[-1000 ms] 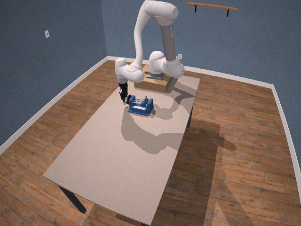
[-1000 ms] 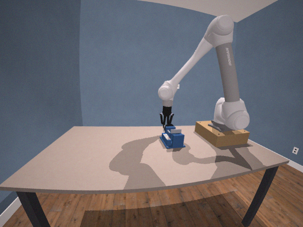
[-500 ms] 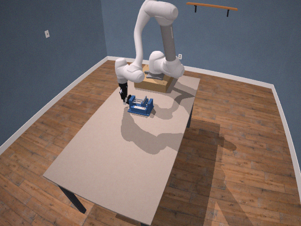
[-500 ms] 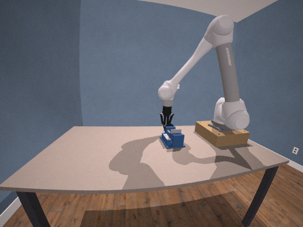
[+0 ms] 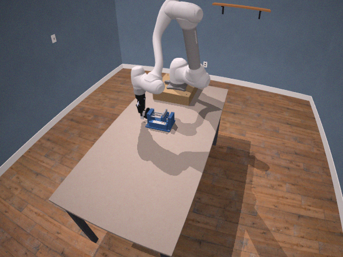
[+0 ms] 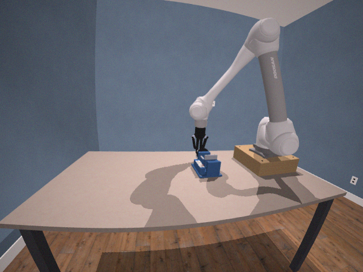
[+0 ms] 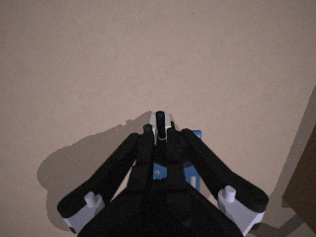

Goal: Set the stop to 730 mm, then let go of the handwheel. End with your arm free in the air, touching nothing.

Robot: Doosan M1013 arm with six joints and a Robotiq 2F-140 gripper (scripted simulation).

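Right now my hand is 20 mm to the right of the black handwheel and 10 mm above it. Round my hand: grey stop block 180 mm to the left, 20 mm above.
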